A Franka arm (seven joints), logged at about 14 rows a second.
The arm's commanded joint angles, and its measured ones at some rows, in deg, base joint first. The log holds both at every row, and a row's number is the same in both.
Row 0, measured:
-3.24, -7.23, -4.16, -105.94, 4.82, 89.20, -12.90
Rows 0 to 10, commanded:
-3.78, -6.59, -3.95, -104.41, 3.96, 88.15, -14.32
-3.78, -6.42, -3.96, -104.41, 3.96, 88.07, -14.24
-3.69, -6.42, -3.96, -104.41, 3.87, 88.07, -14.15
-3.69, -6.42, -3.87, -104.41, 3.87, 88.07, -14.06
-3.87, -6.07, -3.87, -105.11, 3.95, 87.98, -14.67
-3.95, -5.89, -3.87, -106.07, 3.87, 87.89, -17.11
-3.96, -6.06, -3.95, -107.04, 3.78, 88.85, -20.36
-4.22, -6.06, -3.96, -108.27, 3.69, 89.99, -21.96
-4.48, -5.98, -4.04, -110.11, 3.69, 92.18, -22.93
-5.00, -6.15, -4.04, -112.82, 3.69, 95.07, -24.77
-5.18, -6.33, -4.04, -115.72, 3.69, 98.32, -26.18
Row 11, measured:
-4.10, -5.56, -4.26, -110.56, 4.28, 93.39, -22.54
